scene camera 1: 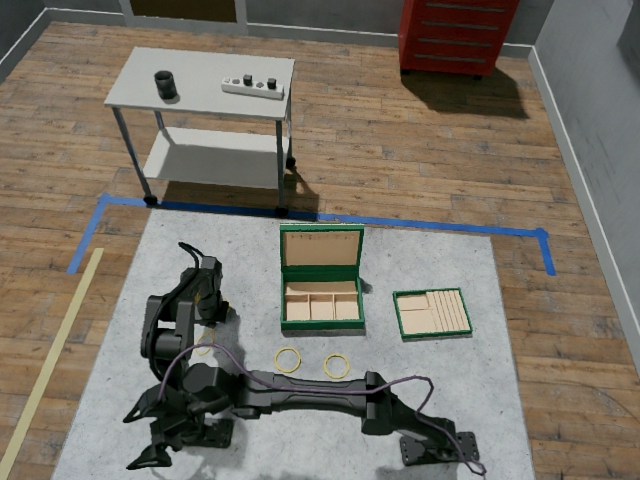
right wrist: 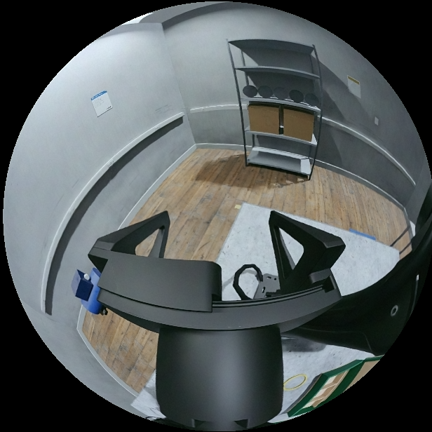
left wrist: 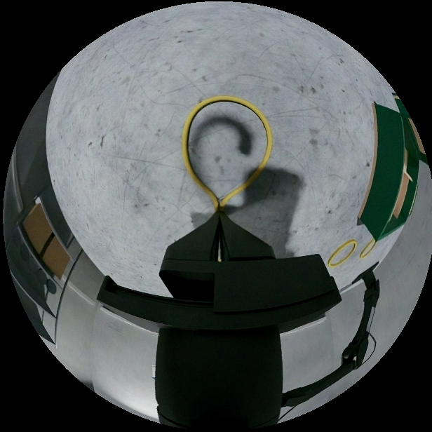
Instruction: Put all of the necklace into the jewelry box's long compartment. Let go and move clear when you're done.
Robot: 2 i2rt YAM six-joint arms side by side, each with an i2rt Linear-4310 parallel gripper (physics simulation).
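Frame: origin at the left arm's base, x ahead, y left, z up, level; centimetres.
Seen in the pictures: left gripper, between the fingertips: (scene camera 1: pixel 213 326); right gripper, between the fingertips: (scene camera 1: pixel 125 444); left arm's base, origin of its link: (scene camera 1: pixel 192 431); right arm's base, origin of its link: (scene camera 1: pixel 438 448).
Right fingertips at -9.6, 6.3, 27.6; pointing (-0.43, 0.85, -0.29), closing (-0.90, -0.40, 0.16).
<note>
Offsets run from my right fingertips to a thing's top centre, as dx, dy, dz. "pt": to the spot under its first point.
The thin yellow necklace {pt +30.6, -4.7, -27.5} (scene camera 1: pixel 203 354) (left wrist: pixel 225 98) makes a wide loop beyond my left fingertips in the left wrist view. Its two strands pinch together between the tips of my left gripper (left wrist: pixel 219 212), which is shut on them. In scene camera 1 the left arm hides much of the necklace. The green jewelry box (scene camera 1: pixel 323 324) (left wrist: pixel 387 165) stands with its lid raised. Its long compartment {pt +55.1, -36.9, -27.0} (scene camera 1: pixel 320 287) lies behind three small ones and shows no necklace. My right gripper (scene camera 1: pixel 128 444) (right wrist: pixel 218 216) is open and empty, at the lower left of scene camera 1.
Two yellow rings, one on the left (scene camera 1: pixel 275 360) and one on the right (scene camera 1: pixel 325 365), lie in front of the box. A green-rimmed tray {+48.6, -71.4, -25.0} (scene camera 1: pixel 436 334) lies to its right. The right arm (scene camera 1: pixel 320 396) stretches across the picture in front of the rings.
</note>
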